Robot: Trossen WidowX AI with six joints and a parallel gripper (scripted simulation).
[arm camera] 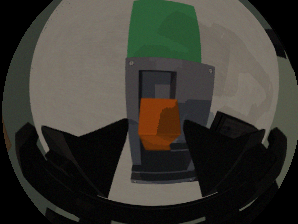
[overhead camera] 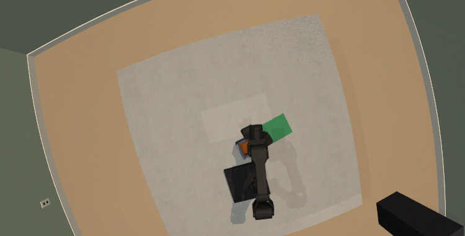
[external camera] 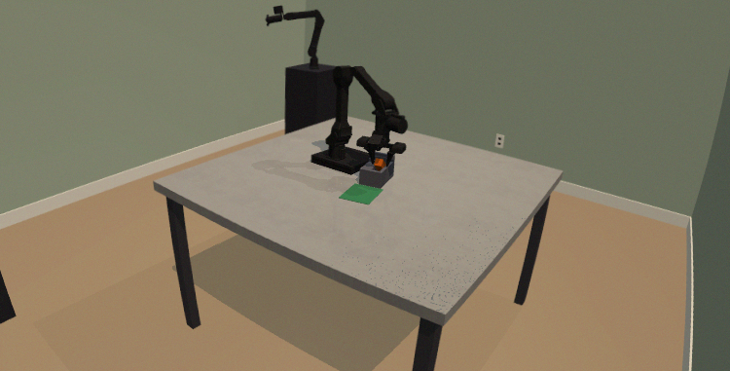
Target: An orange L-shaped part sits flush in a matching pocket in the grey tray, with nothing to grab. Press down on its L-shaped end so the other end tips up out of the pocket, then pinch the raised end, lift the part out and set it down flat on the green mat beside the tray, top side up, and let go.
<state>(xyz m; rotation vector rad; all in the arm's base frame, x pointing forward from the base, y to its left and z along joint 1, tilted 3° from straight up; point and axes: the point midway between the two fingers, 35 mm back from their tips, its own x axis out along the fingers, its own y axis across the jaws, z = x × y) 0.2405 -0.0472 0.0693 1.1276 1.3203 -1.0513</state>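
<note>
Right now the green mat is 10 mm ahead of my gripper tip, 140 mm to the right of it and 80 mm below it. The rest, counted from my gripper tip: orange L-shaped part: 20 mm behind, 30 mm to the left, 30 mm below.
</note>
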